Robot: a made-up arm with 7 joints. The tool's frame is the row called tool. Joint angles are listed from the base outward.
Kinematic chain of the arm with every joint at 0, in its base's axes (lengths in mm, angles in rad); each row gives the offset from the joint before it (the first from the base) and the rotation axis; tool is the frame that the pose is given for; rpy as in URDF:
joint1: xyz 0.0 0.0 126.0 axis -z
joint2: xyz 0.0 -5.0 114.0 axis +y
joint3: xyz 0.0 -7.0 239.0 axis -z
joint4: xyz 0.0 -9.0 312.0 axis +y
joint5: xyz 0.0 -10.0 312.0 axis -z
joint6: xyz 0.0 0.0 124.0 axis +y
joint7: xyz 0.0 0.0 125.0 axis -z
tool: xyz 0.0 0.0 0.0 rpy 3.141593 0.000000 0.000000
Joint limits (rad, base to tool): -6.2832..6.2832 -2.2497..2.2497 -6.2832..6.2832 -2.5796..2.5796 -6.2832..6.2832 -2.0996..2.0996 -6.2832..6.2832
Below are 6 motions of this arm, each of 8 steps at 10 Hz.
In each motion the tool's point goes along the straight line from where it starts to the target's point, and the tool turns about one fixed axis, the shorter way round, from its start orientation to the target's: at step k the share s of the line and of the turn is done. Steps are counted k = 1, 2, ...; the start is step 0. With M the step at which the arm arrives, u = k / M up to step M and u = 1 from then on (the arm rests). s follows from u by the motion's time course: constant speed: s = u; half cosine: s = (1 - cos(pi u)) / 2; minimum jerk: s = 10 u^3 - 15 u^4 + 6 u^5.
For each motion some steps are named. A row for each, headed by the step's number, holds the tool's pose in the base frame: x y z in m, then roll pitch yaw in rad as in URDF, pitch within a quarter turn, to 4 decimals.
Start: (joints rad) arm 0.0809 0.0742 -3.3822 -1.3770 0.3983 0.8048 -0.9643
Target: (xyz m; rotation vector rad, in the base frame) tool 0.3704 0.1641 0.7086 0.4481 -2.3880 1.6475
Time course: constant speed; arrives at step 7
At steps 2, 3, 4, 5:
2: 0.4872 0.1298 0.8712 -2.9743 -0.7040 -2.4087
3: 0.4638 0.1366 0.8387 -2.7343 -0.6778 -2.5699
4: 0.4405 0.1435 0.8062 -2.5097 -0.6236 -2.7142
5: 0.4171 0.1504 0.7737 -2.3057 -0.5462 -2.8349

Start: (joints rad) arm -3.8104 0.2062 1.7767 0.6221 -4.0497 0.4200 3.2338
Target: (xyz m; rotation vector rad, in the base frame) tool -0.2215 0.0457 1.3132 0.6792 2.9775 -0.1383
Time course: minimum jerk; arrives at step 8
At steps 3, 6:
3: -0.2432 0.1353 1.2739 -2.9088 0.1298 2.7267
6: -0.2246 0.0585 1.3076 -3.0487 0.1066 2.7006

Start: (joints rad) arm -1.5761 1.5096 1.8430 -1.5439 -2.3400 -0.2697 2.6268
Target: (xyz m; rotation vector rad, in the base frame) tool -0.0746 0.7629 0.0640 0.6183 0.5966 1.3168
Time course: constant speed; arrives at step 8
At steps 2, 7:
2: -0.4221 0.6346 0.1421 1.3188 -0.2807 1.4224
7: -0.1325 0.7415 0.0770 0.8802 -0.0045 1.4297

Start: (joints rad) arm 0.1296 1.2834 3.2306 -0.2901 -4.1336 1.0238 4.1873
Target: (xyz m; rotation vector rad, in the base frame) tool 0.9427 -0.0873 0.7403 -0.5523 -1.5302 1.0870
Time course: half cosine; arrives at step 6
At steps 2, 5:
2: 1.0106 -0.0637 0.4310 -0.3617 -1.0558 0.9978
5: 0.9488 -0.0852 0.7127 -1.4581 -0.5995 1.8560

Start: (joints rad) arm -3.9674 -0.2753 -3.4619 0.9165 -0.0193 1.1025 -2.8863
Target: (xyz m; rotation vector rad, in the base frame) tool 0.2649 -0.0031 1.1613 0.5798 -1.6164 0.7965
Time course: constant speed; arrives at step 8
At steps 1, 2, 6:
1: 0.3172 0.4889 0.8922 -0.2085 -0.9471 1.4284
2: 0.3098 0.4186 0.9306 -0.2908 -1.0356 1.4575
6: 0.2799 0.1375 1.0844 -1.0367 -1.3443 2.0007

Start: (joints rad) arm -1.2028 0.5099 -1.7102 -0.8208 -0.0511 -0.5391 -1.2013
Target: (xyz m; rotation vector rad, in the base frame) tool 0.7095 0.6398 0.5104 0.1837 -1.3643 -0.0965
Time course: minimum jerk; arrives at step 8
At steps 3, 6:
3: 0.6270 0.3977 0.8381 1.6318 -0.9908 -1.6724
6: 0.6977 0.6052 0.5572 0.9866 -1.2787 -0.9428

